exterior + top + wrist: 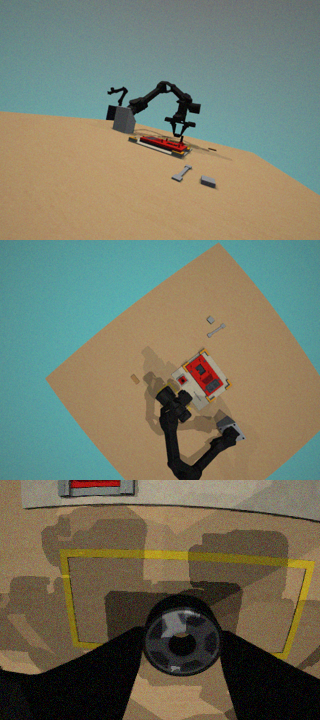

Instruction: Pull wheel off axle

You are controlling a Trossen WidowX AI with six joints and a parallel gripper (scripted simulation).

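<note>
The wheel is right at my gripper tip. The rest, counted from my gripper tip: tan block 23 cm ahead, 7 cm to the left, 4 cm below; then grey dumbbell-shaped bar 43 cm to the right, 10 cm ahead, 4 cm below; then grey block 45 cm to the right, 16 cm ahead, 4 cm below.
</note>
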